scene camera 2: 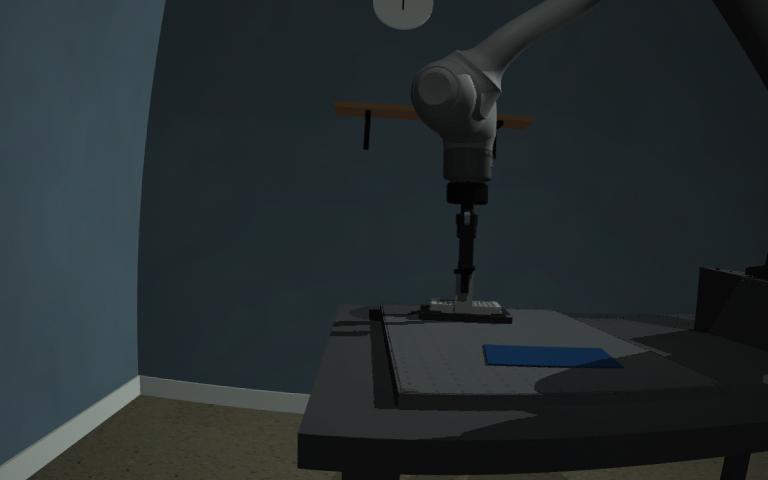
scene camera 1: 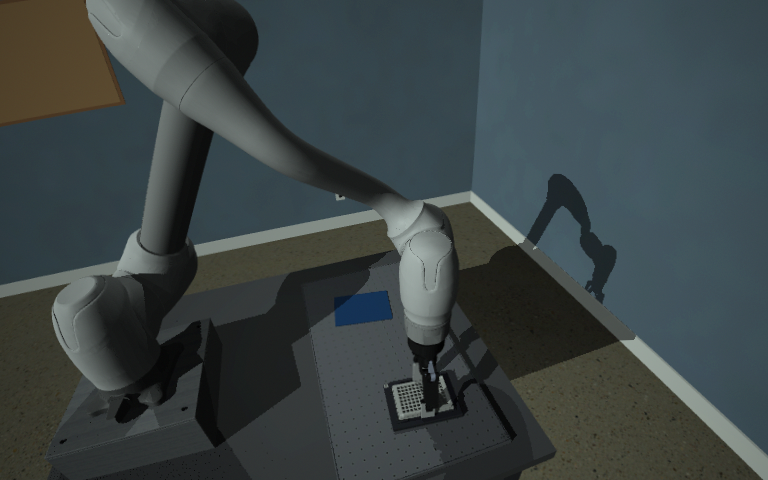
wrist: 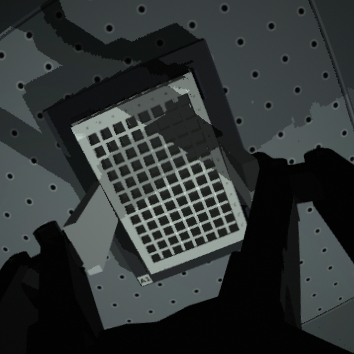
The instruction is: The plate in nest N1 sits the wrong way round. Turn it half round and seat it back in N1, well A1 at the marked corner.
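Note:
The white well plate (scene camera 1: 404, 399) (scene camera 2: 488, 309) (wrist: 160, 195) lies flat in the dark nest N1 (scene camera 1: 404, 425) (scene camera 2: 504, 318) (wrist: 212, 85). Whether it is slightly raised cannot be told. The nest's A1 label (scene camera 1: 386, 386) (wrist: 144, 280) is at the lower left corner in the wrist view. Which plate corner holds well A1 cannot be made out. My gripper (scene camera 1: 424, 396) (scene camera 2: 463, 305) (wrist: 165, 176) points straight down over the plate and is shut on it, with one pale finger pad against each long side. The right pad is partly hidden behind its black finger in the wrist view.
The nest stands on a grey perforated board (scene camera 1: 362, 384) (scene camera 2: 441, 362) on the dark table (scene camera 2: 362, 421). A flat blue rectangle (scene camera 1: 362, 309) (scene camera 2: 549, 356) lies on the same board, apart from the nest. The arm's base stands on a block (scene camera 1: 130, 447) at the left in scene camera 1.

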